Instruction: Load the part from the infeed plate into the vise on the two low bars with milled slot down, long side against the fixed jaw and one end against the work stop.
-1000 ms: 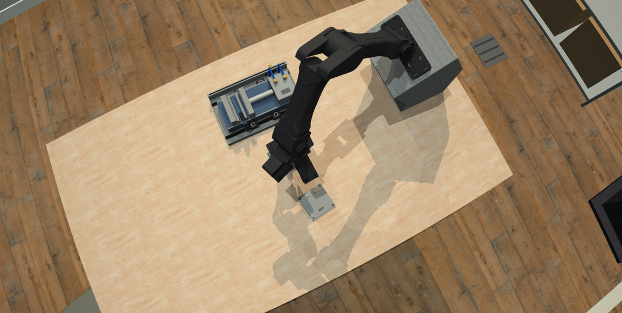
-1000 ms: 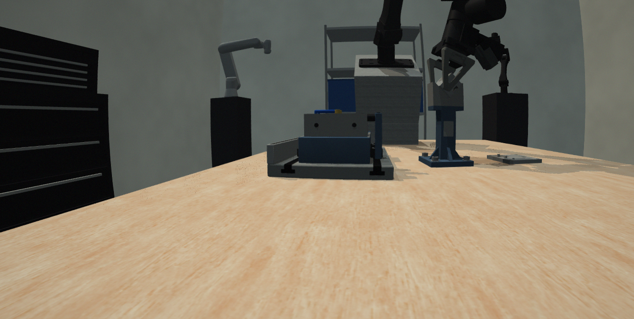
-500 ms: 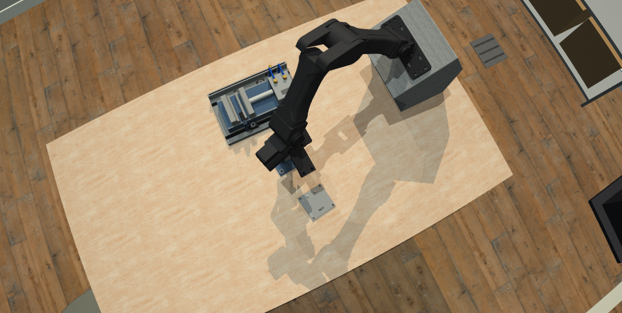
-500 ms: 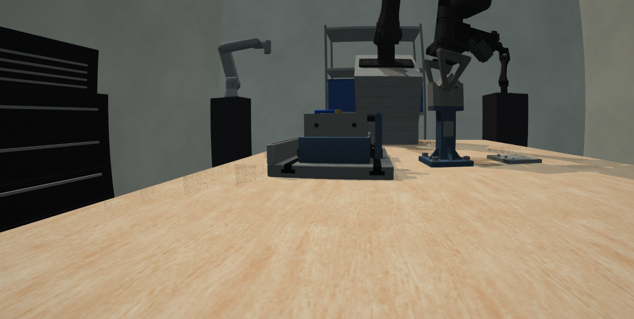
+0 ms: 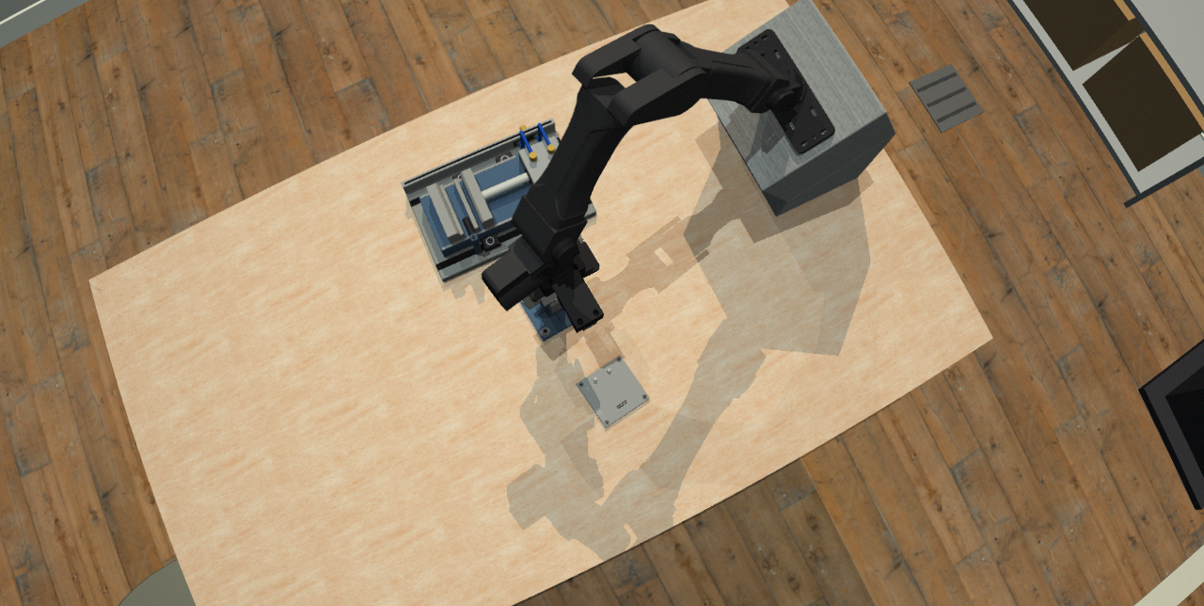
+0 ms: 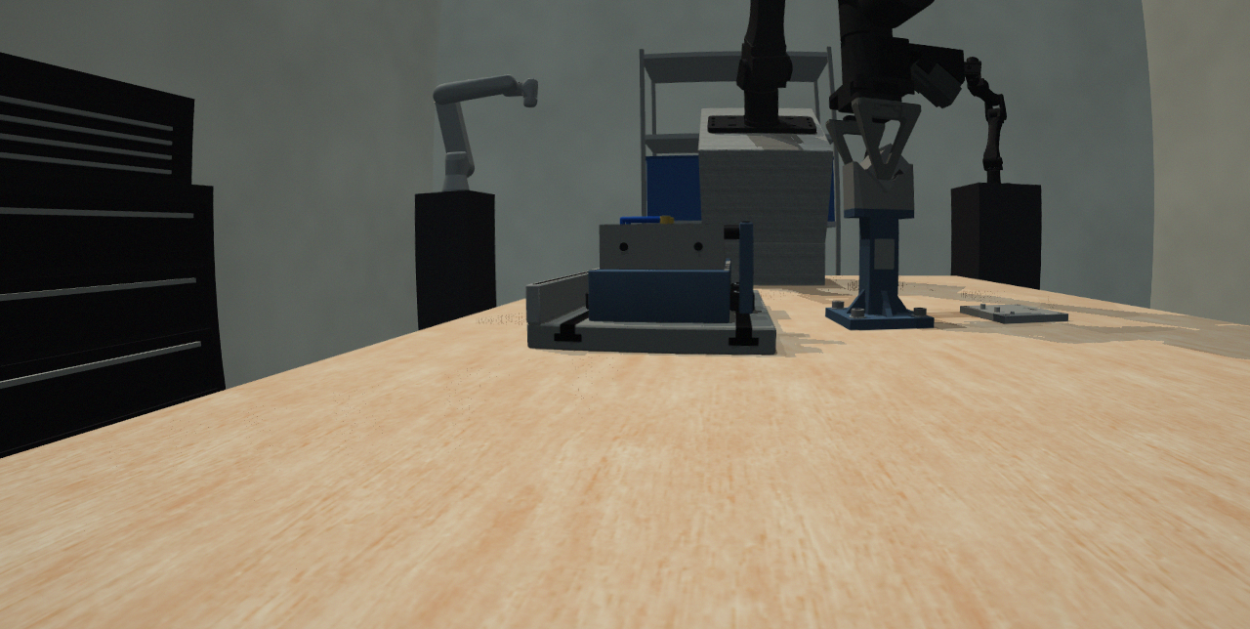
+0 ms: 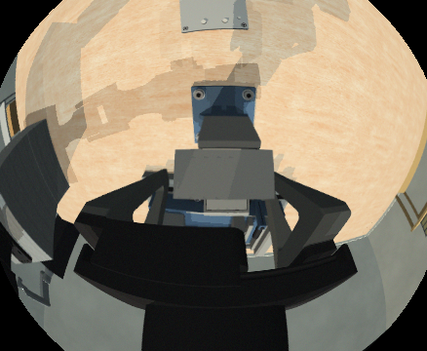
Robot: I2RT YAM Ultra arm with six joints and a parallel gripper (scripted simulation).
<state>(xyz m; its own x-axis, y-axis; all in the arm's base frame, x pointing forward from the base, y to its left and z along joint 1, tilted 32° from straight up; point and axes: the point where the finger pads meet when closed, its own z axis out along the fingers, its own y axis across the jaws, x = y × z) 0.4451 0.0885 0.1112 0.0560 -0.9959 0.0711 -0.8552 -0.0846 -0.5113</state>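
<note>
Now: the part 10 mm to the left of my hand. The rest, counted from my hand: work stop rod: 90 mm ahead, 160 mm to the right, 60 mm below; air cylinder: 80 mm behind, 200 mm to the right, 70 mm below; vise: 20 mm ahead, 200 mm to the right, 110 mm below.
</note>
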